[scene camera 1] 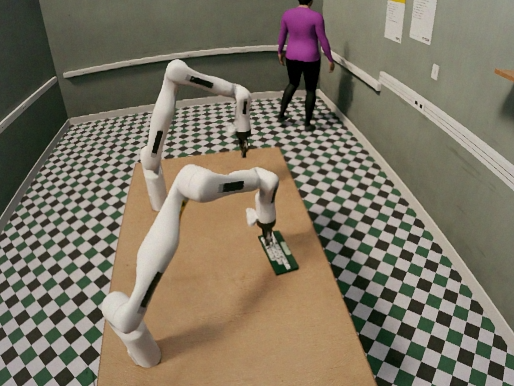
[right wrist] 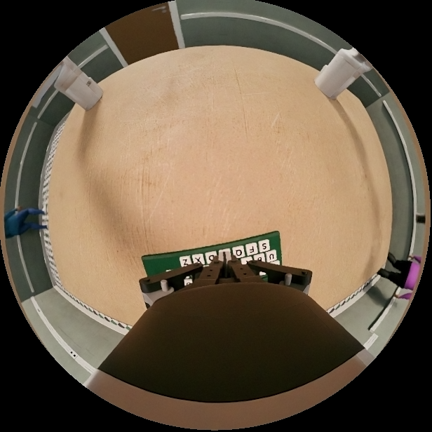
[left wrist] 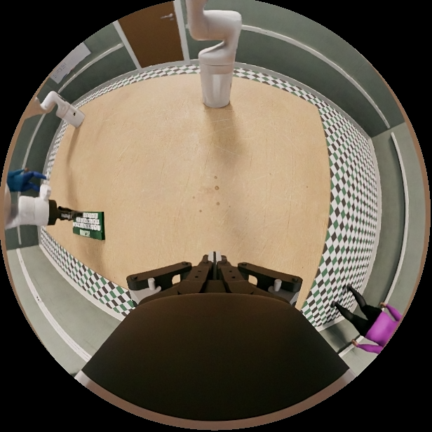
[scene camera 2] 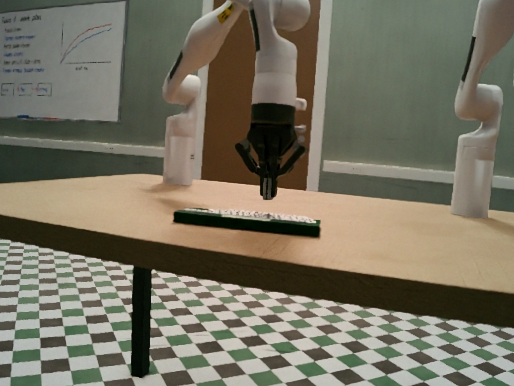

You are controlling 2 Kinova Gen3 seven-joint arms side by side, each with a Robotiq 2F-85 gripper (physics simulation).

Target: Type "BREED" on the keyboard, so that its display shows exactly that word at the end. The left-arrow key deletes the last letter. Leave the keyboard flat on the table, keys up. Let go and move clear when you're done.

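Note:
The green keyboard lies flat on the table with its white keys up. Its letters look upside down in the right wrist view, where Z, X, Q, F and S show in the nearest row. A pale display strip shows in scene camera 1, but its text is too small to read. My right gripper is shut and empty, a little above the keys with a gap. It hides part of the keyboard. My left gripper is shut and empty, high above the table's far end.
The wooden table carries both arm bases. The keyboard lies near one long table edge. A person in purple stands beyond the table's far end. A person in blue stands on another side.

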